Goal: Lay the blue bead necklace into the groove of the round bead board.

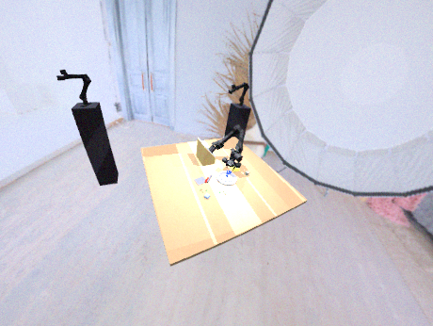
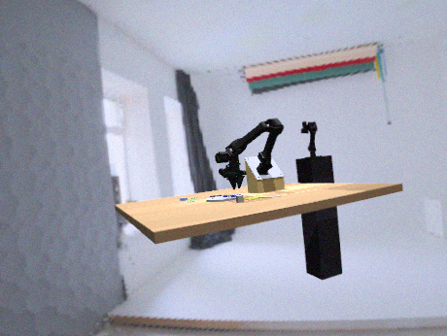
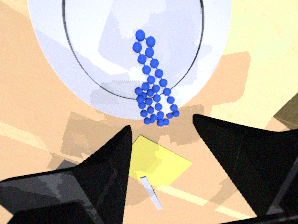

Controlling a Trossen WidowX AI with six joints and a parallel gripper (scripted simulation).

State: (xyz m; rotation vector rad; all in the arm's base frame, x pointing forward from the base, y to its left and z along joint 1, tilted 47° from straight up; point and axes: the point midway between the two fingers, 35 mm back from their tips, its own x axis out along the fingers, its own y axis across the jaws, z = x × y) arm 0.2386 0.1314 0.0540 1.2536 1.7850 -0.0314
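Right now my gripper tip is 6 cm short of the round bead board, 6 cm to the left of it and 4 cm above it. From my gripper tip the other things lie so: yellow flat piece 6 cm behind, 10 cm to the left, 5 cm below; then grey-white stick 11 cm behind, 17 cm to the left, 5 cm below; then white cylinder 7 cm ahead, 18 cm to the left, 4 cm below.
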